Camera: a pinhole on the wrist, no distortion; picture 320 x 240 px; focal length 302.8 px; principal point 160.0 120.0 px. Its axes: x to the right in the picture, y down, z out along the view. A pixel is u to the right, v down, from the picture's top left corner.
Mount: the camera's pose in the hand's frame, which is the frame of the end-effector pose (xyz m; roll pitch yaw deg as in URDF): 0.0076 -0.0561 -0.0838 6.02 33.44 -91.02
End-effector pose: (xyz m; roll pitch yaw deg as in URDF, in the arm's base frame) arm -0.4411 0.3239 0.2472 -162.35 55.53 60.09
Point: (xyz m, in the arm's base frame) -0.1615 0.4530 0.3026
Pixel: behind the camera
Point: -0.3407 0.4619 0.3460
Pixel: behind the camera
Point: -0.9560 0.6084 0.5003
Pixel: outside the picture
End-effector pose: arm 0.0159 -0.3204 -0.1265 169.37 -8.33 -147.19
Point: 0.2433 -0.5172 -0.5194
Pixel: 177.3 66.9
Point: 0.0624 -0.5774 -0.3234
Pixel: 205.2 216.4
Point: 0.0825 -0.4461 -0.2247
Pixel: 159.1 138.8
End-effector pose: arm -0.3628 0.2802 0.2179 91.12 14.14 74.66
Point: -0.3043 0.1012 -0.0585
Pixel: 260.5 64.6
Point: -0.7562 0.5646 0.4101
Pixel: behind the camera
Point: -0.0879 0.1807 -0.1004
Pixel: 159.9 187.3
